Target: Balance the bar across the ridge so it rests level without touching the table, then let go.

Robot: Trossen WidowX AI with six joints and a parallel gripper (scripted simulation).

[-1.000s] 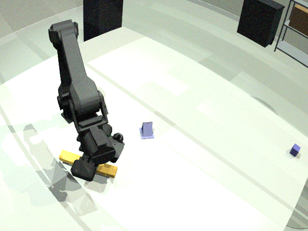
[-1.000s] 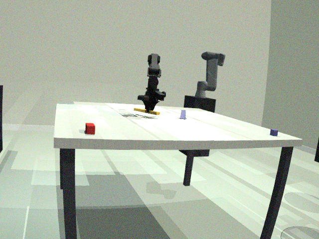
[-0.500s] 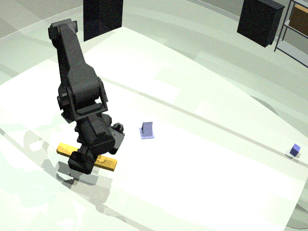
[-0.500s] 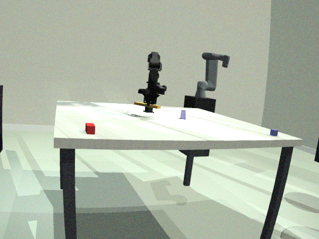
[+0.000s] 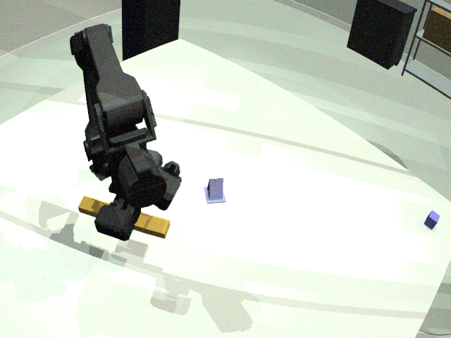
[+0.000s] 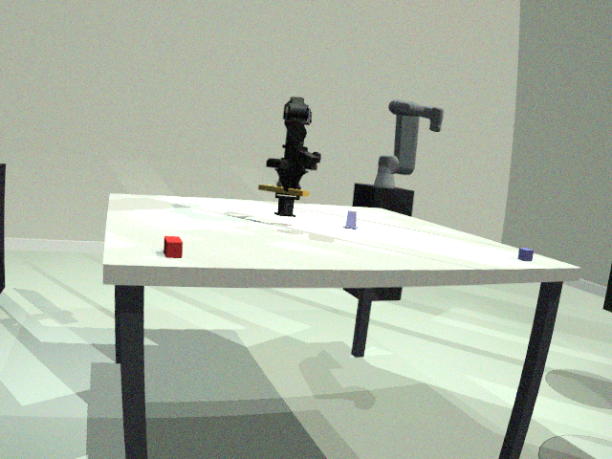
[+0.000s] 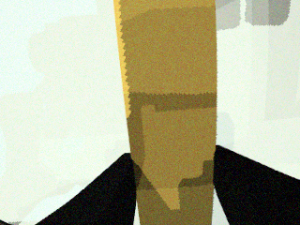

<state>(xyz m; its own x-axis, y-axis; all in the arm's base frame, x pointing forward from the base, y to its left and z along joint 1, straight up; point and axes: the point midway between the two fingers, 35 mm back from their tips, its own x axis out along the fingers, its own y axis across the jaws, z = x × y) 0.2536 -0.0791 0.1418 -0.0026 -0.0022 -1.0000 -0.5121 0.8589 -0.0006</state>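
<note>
The yellow bar lies 2 cm behind my gripper tip and 1 cm to the right of it. Round my gripper tip: red cube: 49 cm ahead, 42 cm to the right, 9 cm below; small blue cube: 58 cm to the left, 49 cm ahead, 9 cm below.
</note>
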